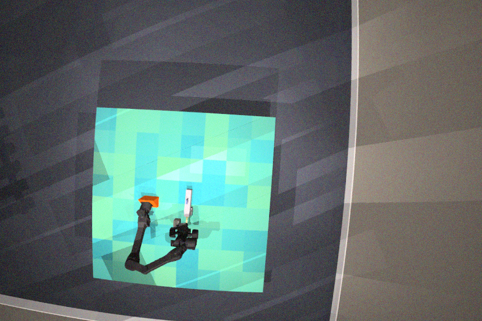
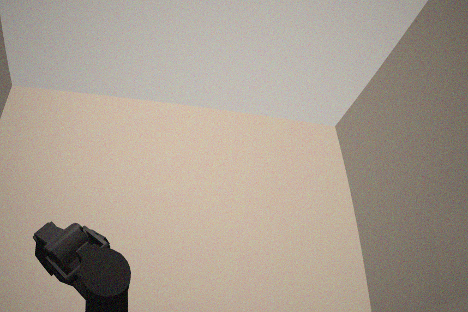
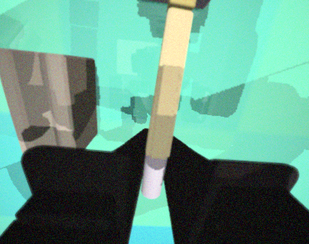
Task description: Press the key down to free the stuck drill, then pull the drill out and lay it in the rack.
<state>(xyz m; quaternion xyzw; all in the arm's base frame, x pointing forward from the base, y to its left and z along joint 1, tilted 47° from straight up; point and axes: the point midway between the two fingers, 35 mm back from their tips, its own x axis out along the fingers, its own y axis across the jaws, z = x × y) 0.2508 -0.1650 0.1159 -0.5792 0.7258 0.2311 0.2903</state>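
Right now the drill is 1 cm ahead of my gripper tip, 4 cm to the left of it and 3 cm above it.
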